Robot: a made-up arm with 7 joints. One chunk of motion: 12 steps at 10 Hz.
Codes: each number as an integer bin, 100 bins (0 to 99) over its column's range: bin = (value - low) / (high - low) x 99, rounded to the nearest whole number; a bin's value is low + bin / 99 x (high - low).
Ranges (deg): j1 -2.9..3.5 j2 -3..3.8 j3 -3.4..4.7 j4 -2.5..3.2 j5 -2.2..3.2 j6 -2.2..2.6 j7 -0.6..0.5
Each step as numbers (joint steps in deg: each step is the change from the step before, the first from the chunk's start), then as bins.
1 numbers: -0.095 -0.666 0.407 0.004 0.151 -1.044 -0.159
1 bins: 43 34 47 43 43 24 40
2 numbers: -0.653 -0.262 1.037 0.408 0.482 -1.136 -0.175
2 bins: 35 40 54 51 49 22 38
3 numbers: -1.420 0.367 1.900 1.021 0.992 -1.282 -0.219
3 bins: 23 49 65 61 59 19 34
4 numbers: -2.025 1.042 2.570 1.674 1.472 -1.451 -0.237
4 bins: 14 59 73 72 67 15 33
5 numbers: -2.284 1.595 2.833 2.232 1.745 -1.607 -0.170
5 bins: 10 67 76 82 72 12 39
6 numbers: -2.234 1.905 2.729 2.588 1.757 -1.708 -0.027
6 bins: 10 71 75 88 73 10 52
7 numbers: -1.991 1.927 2.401 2.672 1.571 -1.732 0.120
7 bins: 14 72 71 90 69 10 65
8 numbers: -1.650 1.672 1.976 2.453 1.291 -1.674 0.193
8 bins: 19 68 66 86 64 11 71
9 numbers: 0.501 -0.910 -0.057 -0.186 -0.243 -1.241 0.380
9 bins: 53 30 41 40 36 20 88
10 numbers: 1.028 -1.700 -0.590 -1.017 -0.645 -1.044 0.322
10 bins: 61 19 34 26 29 24 83
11 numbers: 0.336 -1.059 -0.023 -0.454 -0.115 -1.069 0.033
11 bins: 50 28 41 36 38 23 57
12 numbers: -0.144 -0.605 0.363 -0.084 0.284 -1.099 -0.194
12 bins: 43 35 46 42 46 23 37
